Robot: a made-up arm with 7 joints. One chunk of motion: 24 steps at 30 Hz.
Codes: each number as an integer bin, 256 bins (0 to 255) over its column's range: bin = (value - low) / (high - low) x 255, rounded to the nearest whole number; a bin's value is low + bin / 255 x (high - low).
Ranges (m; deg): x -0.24..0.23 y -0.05..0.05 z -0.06..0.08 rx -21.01..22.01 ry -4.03..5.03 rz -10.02..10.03
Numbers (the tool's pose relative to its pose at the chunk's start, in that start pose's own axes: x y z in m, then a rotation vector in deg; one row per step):
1: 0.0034 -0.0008 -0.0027 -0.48 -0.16 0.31
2: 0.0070 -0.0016 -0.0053 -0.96 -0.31 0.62
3: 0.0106 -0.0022 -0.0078 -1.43 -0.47 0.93
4: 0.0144 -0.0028 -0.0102 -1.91 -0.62 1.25
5: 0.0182 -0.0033 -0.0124 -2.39 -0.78 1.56
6: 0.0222 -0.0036 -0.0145 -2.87 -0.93 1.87
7: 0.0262 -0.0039 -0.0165 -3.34 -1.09 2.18
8: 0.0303 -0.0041 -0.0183 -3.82 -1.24 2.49
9: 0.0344 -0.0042 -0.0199 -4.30 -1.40 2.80
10: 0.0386 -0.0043 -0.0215 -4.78 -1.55 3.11
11: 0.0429 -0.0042 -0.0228 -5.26 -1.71 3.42
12: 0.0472 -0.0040 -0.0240 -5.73 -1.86 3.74
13: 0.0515 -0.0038 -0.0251 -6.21 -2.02 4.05
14: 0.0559 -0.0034 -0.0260 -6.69 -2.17 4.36
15: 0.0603 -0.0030 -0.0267 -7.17 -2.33 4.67
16: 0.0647 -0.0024 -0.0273 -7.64 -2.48 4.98
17: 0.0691 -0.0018 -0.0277 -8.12 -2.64 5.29
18: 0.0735 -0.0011 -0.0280 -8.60 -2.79 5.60
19: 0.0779 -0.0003 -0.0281 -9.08 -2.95 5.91
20: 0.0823 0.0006 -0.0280 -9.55 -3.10 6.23
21: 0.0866 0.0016 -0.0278 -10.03 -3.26 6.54
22: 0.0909 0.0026 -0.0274 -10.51 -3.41 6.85
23: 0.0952 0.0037 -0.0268 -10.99 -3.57 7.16
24: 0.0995 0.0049 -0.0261 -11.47 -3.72 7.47
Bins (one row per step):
1: 132 125 104 122 109 131
2: 134 123 100 119 105 135
3: 136 122 95 116 100 139
4: 138 120 91 113 96 143
5: 140 119 87 110 91 147
6: 142 118 83 108 87 151
7: 144 118 79 105 83 155
8: 147 117 76 102 79 159
9: 149 117 73 99 74 163
10: 151 117 70 96 70 167
11: 153 117 68 93 65 171
12: 156 117 66 91 61 175
13: 158 118 64 88 57 179
14: 161 119 62 85 52 183
15: 163 120 61 82 48 187
16: 165 121 60 79 44 191
17: 168 123 59 76 39 195
18: 170 125 58 74 35 199
19: 172 127 58 71 30 203
20: 175 129 58 68 26 207
21: 177 132 59 65 22 211
22: 180 134 59 62 17 215
23: 182 137 60 59 13 218
24: 184 140 62 57 9 222

